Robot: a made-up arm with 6 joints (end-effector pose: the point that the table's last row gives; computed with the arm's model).
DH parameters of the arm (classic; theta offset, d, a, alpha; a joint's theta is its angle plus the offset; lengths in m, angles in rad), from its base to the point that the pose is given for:
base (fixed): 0 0.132 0 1.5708
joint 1: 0 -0.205 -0.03 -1.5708
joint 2: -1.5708 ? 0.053 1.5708
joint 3: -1.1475 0 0.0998 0
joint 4: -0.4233 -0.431 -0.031 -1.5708
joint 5: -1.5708 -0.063 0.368 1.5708
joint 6: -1.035 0 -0.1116 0
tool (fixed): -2.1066 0.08 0 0
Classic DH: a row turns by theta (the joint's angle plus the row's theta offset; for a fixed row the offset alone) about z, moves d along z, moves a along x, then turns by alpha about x.
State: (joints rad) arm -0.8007 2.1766 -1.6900 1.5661 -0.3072 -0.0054
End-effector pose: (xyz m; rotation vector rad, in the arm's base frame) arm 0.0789 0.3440 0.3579 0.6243 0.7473 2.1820
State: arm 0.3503 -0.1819 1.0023 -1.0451 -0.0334 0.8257
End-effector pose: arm 0.0605 0.0582 0.3189 -0.0589 -0.3292 0.6470
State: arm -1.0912 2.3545 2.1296 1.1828 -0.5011 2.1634
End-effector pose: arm -0.0549 0.5597 0.0372 -2.0821 0.0797 1.5579
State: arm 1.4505 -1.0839 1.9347 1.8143 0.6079 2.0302
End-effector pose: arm -0.2889 -0.0095 0.0151 -0.0652 2.4661 0.3790
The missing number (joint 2, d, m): 0.048
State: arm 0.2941 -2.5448 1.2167 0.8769 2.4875 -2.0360
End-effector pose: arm -0.9294 0.1576 0.0271 -0.7111 -1.1363 -1.7595
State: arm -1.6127 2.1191 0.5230 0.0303 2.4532 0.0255
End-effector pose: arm -0.1819 0.8787 0.2532 2.1003 -1.0949 -0.6526
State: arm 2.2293 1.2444 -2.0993 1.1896 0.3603 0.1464
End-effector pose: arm -0.0200 0.3327 0.0918 -0.6442 -1.5571 1.5915
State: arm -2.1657 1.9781 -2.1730 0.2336 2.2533 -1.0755
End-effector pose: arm 0.4889 0.6383 0.5669 0.7725 -1.9494 2.2360
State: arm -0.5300 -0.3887 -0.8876 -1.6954 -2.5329 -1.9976
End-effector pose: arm 0.5004 -0.2895 -0.4129 0.1713 1.3277 0.5453
